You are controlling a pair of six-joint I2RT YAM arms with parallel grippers.
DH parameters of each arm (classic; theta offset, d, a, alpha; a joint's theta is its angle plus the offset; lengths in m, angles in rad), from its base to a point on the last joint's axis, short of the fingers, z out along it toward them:
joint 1: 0 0.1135 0.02 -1.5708
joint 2: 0 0 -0.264 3.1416
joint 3: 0.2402 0 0.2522 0
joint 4: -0.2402 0 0.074 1.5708
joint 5: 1.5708 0 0 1.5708
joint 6: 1.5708 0.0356 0 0
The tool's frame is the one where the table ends.
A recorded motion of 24 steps. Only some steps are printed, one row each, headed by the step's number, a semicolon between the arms.
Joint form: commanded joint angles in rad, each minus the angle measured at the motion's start. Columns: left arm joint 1, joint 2, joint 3, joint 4, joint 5, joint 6; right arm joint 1, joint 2, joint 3, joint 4, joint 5, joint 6.
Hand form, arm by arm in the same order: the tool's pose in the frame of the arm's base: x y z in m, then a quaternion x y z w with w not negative. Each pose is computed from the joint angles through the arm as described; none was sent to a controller.
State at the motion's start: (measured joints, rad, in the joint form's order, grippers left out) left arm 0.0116 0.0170 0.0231 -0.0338 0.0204 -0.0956; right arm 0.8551 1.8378 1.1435 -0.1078 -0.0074 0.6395
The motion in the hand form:
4: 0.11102 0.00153 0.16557 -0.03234 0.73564 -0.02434 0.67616; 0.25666 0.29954 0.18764 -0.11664 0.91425 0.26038 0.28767
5: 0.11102 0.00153 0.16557 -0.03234 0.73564 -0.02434 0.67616; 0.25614 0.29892 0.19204 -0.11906 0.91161 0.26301 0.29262
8: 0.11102 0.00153 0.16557 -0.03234 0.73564 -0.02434 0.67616; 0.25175 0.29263 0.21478 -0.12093 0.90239 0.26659 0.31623
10: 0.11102 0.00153 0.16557 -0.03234 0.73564 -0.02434 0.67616; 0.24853 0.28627 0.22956 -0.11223 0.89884 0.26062 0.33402
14: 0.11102 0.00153 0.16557 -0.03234 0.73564 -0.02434 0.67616; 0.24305 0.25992 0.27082 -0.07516 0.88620 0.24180 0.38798
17: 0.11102 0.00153 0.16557 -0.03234 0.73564 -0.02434 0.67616; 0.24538 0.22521 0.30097 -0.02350 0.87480 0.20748 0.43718
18: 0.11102 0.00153 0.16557 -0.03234 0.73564 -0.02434 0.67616; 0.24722 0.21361 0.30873 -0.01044 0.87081 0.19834 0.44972
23: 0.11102 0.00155 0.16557 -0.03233 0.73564 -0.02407 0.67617; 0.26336 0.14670 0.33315 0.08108 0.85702 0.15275 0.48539
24: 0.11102 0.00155 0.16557 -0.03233 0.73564 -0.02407 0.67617; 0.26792 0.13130 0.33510 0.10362 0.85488 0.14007 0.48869
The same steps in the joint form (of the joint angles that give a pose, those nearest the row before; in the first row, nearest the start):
4: 0.0049 0.0011 -0.0191 -0.0367 -0.0119 0.0164; 0.0072 -0.0118 0.0141 0.0023 0.0072 -0.0309
5: 0.0049 0.0011 -0.0191 -0.0367 -0.0119 0.0164; 0.0072 -0.0233 0.0145 0.0023 0.0076 -0.0370
8: 0.0049 0.0011 -0.0191 -0.0367 -0.0119 0.0164; 0.0073 -0.0896 0.0145 -0.0202 0.0290 -0.0534
10: 0.0049 0.0011 -0.0191 -0.0367 -0.0119 0.0164; 0.0061 -0.1362 0.0145 -0.0458 0.0645 -0.0534
14: 0.0049 0.0011 -0.0191 -0.0367 -0.0119 0.0164; -0.0206 -0.2708 0.0145 -0.1133 0.1637 -0.0538
17: 0.0049 0.0011 -0.0191 -0.0367 -0.0119 0.0164; -0.0858 -0.3788 0.0145 -0.1724 0.2598 -0.0607
18: 0.0049 0.0011 -0.0191 -0.0367 -0.0119 0.0164; -0.1137 -0.4074 0.0145 -0.1854 0.2750 -0.0698
23: 0.0050 0.0011 -0.0191 -0.0367 -0.0122 0.0168; -0.3132 -0.5108 0.0141 -0.2499 0.2964 -0.0759
24: 0.0050 0.0011 -0.0191 -0.0367 -0.0122 0.0168; -0.3655 -0.5219 0.0141 -0.2620 0.2960 -0.0752

